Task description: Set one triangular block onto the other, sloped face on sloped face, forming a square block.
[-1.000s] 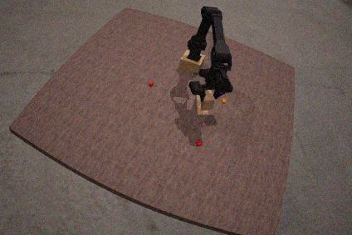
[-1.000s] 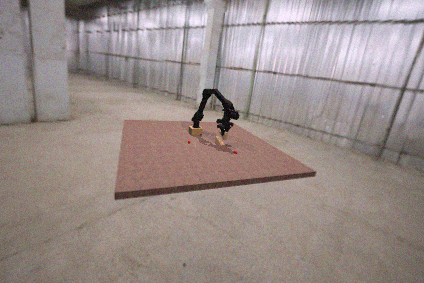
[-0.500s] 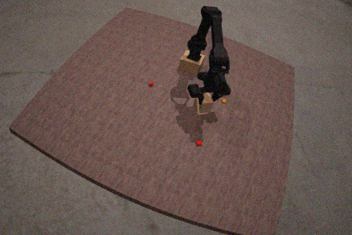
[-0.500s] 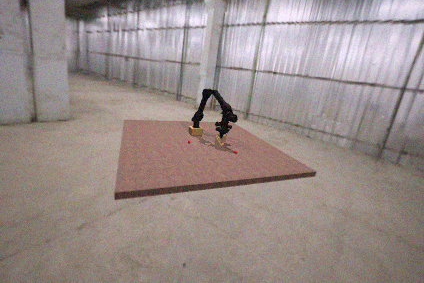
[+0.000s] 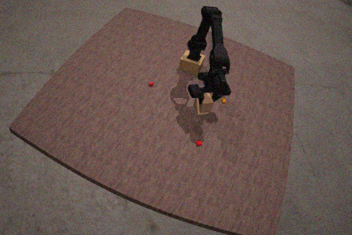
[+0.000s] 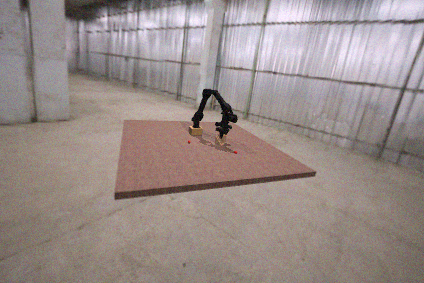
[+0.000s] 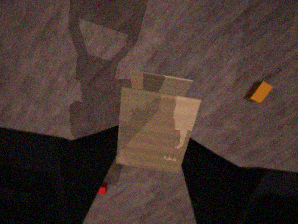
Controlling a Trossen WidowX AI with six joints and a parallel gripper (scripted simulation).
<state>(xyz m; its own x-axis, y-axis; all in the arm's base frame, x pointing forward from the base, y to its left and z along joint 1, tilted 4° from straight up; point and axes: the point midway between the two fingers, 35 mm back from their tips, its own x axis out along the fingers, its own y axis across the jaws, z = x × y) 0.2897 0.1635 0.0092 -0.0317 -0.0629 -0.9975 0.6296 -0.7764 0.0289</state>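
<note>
Right now my gripper tip is 130 mm past the orange cube, 70 mm to the right of it and 60 mm above it. Also, from my gripper tip: small red piece: 30 mm behind, 280 mm to the right, 50 mm below; then tan triangular block: 10 mm above.
</note>
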